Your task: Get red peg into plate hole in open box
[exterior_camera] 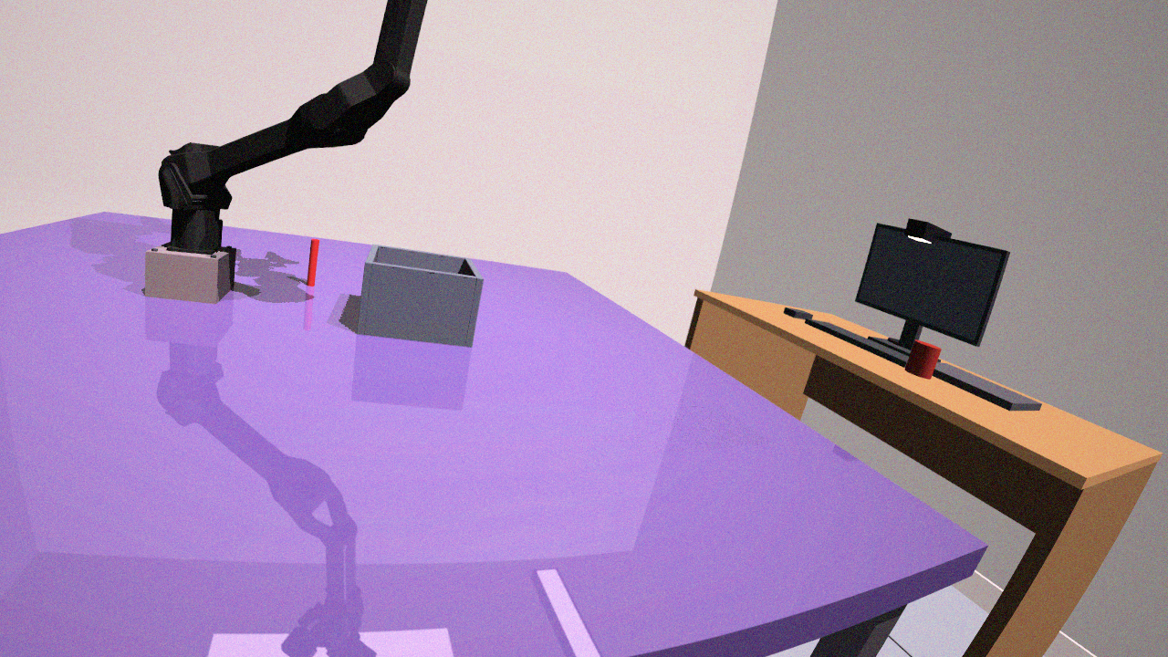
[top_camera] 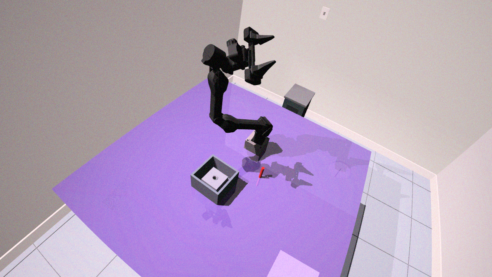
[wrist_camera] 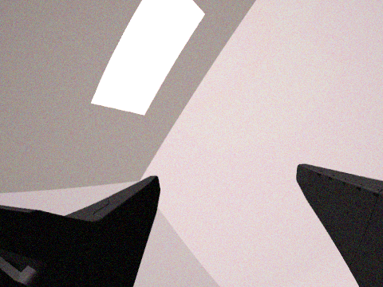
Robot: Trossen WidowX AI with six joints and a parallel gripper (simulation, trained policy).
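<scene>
My gripper tip is 64 cm above the red peg, 8 cm to the right of it and 3 cm past it. Round my gripper tip: plate: 64 cm below, 13 cm ahead, 10 cm to the right; then grey box: 66 cm below, 13 cm ahead, 10 cm to the right.
</scene>
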